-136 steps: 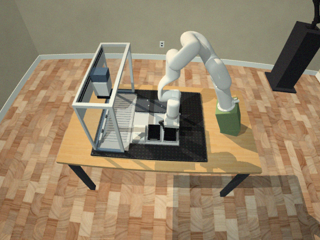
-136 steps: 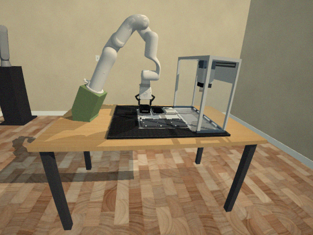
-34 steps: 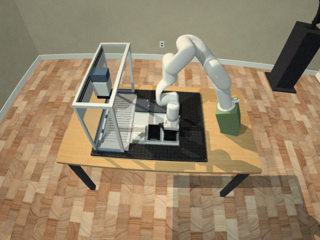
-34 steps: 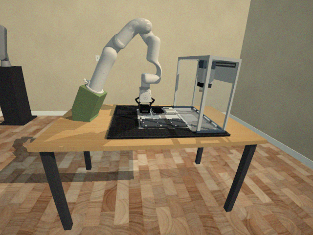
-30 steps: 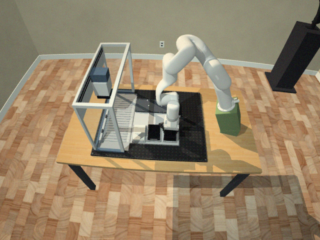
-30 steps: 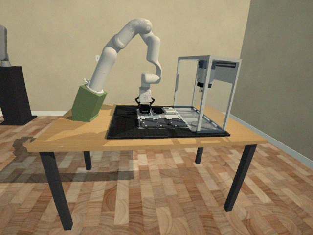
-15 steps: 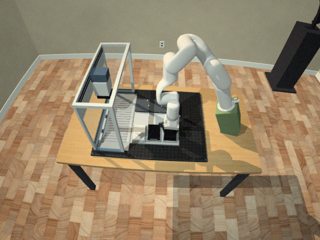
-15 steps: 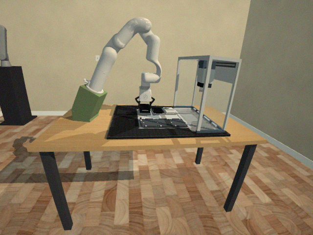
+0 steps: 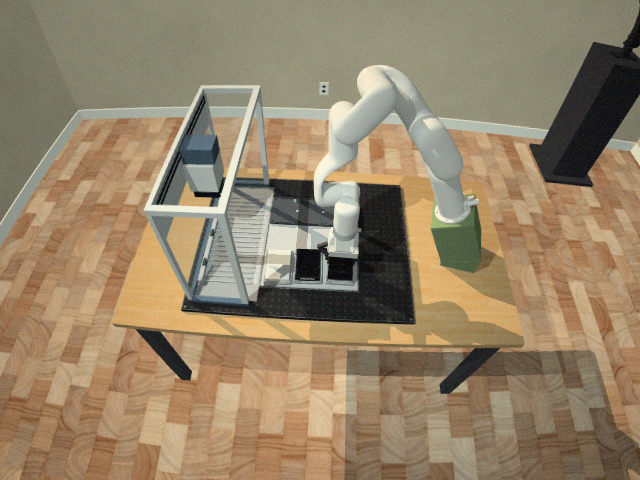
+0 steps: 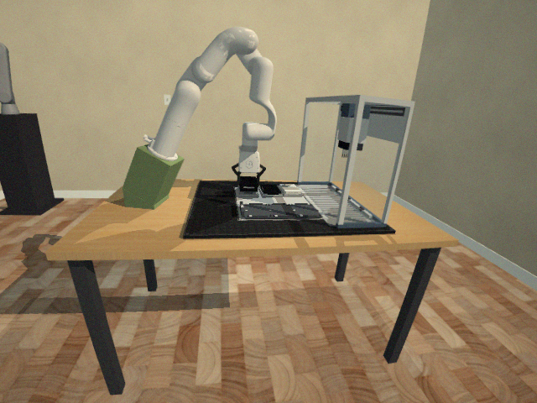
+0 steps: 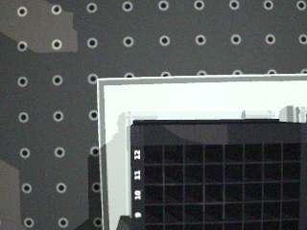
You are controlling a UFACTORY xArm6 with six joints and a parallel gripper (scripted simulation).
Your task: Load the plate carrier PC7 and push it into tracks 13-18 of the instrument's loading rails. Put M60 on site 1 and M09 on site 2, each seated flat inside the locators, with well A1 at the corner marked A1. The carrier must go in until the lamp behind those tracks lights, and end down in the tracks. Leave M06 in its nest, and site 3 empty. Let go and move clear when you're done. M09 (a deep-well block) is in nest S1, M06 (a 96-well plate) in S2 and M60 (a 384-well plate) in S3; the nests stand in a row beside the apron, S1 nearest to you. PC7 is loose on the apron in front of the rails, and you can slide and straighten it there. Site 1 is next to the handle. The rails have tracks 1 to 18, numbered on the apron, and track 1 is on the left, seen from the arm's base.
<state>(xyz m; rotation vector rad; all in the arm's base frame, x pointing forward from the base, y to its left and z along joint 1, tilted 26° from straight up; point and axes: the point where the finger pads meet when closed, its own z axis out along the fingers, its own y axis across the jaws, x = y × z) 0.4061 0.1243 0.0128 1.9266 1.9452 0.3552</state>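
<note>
The nest S1 is 5 cm below my hand. From my hand the other things lie so: plate nest (22 cm ahead, 1 cm to the left, 5 cm below); then apron (11 cm ahead, 12 cm to the right, 6 cm below); then black 96-well plate (12 cm ahead, 4 cm below).
</note>
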